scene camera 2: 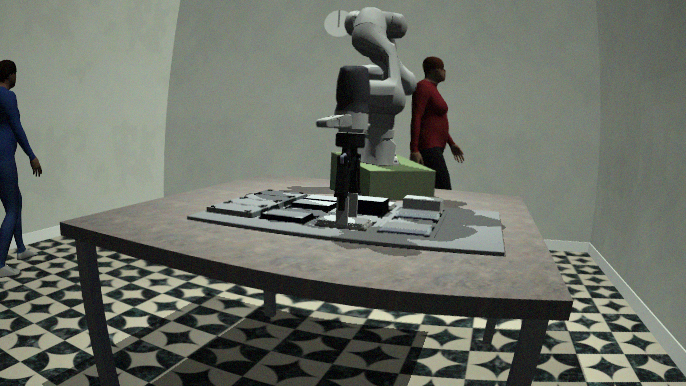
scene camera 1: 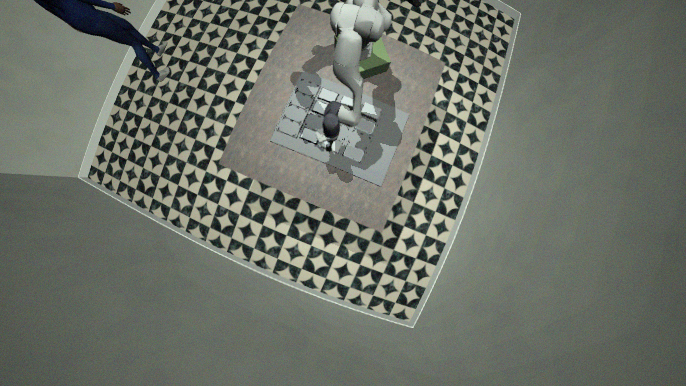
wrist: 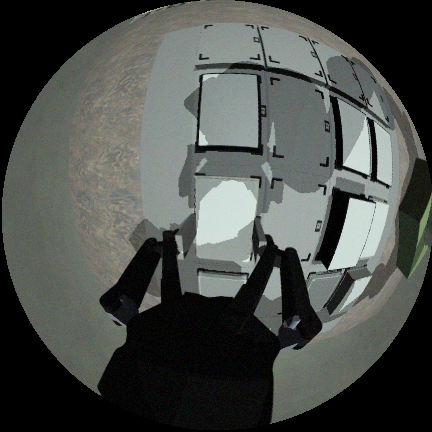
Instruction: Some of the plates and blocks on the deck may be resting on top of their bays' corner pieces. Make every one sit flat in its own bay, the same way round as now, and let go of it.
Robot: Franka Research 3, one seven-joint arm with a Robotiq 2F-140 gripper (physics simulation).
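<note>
My gripper [scene camera 1: 328, 145] [scene camera 2: 347, 214] [wrist: 224, 225] points down at the front middle bay of the grey deck [scene camera 1: 382, 175] [scene camera 2: 480, 242] [wrist: 162, 125]. It is shut on a pale plate [scene camera 2: 329, 220] [wrist: 227, 212], one pad against each long side. Black corner pieces show at this plate's far edge in the wrist view; whether it lies flat is hard to tell. A dark-sided block [scene camera 2: 287, 215] [wrist: 230, 110] stands in the neighbouring bay. A taller block [scene camera 2: 374, 204] [wrist: 350, 232] stands farther back. A low plate [scene camera 2: 405, 227] [wrist: 222, 283] lies on the other side, partly hidden in the wrist view.
Two more blocks [wrist: 356, 140] [wrist: 383, 152] stand toward the robot. A grey block [scene camera 2: 422, 202] stands at the deck's back right. Flat bays or plates with corner marks [wrist: 230, 45] line one end. The green base box [scene camera 1: 375, 62] [scene camera 2: 400, 182] [wrist: 412, 225] is behind the deck.
</note>
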